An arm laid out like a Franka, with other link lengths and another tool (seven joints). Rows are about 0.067 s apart.
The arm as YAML. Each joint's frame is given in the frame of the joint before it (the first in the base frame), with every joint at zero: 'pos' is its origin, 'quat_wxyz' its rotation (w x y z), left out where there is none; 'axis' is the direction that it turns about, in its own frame. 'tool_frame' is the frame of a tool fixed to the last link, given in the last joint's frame.
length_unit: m
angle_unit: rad
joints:
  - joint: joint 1
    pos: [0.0, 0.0, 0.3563]
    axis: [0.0, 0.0, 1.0]
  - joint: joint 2
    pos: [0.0, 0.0, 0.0]
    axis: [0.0, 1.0, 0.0]
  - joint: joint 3
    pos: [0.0, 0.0, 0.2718]
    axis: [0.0, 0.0, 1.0]
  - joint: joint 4
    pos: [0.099, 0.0, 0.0]
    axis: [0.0, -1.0, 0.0]
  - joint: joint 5
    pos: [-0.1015, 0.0, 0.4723]
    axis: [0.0, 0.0, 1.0]
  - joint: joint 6
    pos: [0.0, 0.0, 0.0]
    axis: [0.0, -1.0, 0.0]
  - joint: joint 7
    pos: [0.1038, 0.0, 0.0]
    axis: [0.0, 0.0, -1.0]
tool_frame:
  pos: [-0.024, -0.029, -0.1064]
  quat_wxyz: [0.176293, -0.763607, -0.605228, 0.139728]
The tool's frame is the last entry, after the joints.
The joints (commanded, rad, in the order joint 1, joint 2, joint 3, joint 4, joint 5, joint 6, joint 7), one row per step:
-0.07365 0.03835 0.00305 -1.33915 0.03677 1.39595 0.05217
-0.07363 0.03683 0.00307 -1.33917 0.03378 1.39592 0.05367
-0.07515 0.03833 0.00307 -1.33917 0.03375 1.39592 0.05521
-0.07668 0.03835 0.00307 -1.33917 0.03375 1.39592 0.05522
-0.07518 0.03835 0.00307 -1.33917 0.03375 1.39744 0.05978
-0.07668 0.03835 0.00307 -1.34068 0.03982 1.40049 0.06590
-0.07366 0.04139 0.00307 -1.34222 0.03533 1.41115 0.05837
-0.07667 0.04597 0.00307 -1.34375 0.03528 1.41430 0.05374
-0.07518 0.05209 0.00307 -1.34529 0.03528 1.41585 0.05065
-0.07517 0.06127 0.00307 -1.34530 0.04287 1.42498 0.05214
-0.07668 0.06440 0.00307 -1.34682 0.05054 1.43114 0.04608
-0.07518 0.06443 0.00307 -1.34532 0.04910 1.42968 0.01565
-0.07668 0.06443 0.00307 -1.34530 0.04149 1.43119 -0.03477
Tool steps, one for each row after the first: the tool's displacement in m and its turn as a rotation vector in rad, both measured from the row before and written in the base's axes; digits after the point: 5 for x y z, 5 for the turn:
-0.00061 -0.00025 0.00102 -0.00300 -0.00121 -0.00203
0.00038 -0.00096 -0.00095 0.00012 0.00155 -0.00306
-0.00010 -0.00096 -0.00001 0.00000 0.00002 -0.00154
0.00015 0.00106 0.00012 0.00000 -0.00137 -0.00311
0.00026 -0.00010 -0.00068 0.00599 -0.00176 -0.00656
0.00264 0.00098 -0.00178 -0.00495 -0.00601 0.00930
0.00195 -0.00220 -0.00347 0.00007 0.00280 0.00150
0.00257 0.00068 -0.00461 0.00040 0.00599 0.00452
0.00412 0.00061 -0.00535 0.00759 -0.00042 -0.00056
0.00194 -0.00039 -0.00251 0.00736 -0.00233 0.00549
0.00065 0.00001 0.00067 -0.00214 -0.00137 0.03173
0.00135 -0.00317 0.00029 -0.00879 -0.00317 0.04757

